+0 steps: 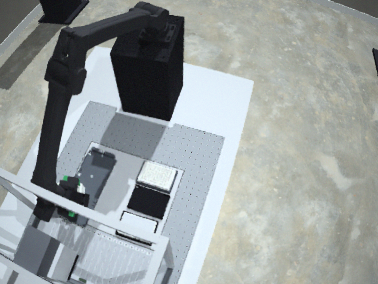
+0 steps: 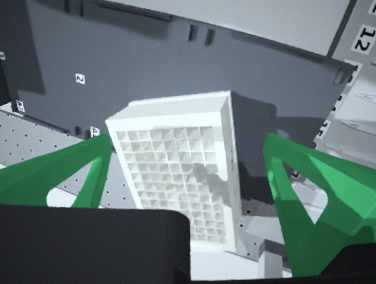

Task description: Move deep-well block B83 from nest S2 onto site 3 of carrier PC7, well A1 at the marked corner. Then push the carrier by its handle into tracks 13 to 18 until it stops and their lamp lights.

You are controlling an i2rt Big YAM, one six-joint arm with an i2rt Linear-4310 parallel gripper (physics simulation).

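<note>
A white deep-well block (image 2: 172, 165) lies skewed and seems tilted, across the edge of the dark grey carrier (image 1: 98, 174) (image 2: 150, 60). Its near end reaches out past the carrier over the perforated plate. Its label is not legible. My gripper (image 1: 70, 197) (image 2: 187, 141) is open, with one green finger on each side of the block and nothing held; a gap shows between the block and the right finger. The carrier's label 2 (image 2: 80, 78) shows, and a corner mark (image 2: 95, 131) is partly visible by the block's left corner. Whether the block touches a site's seat is hidden.
The track deck (image 1: 107, 250) lies beyond the carrier's end, with the number 12 (image 2: 365, 39) at the upper right. A white block (image 1: 156, 173), a black nest (image 1: 148, 201) and a white plate (image 1: 139, 224) stand in a row. A pale frame bar (image 1: 102, 216) crosses in front of the gripper.
</note>
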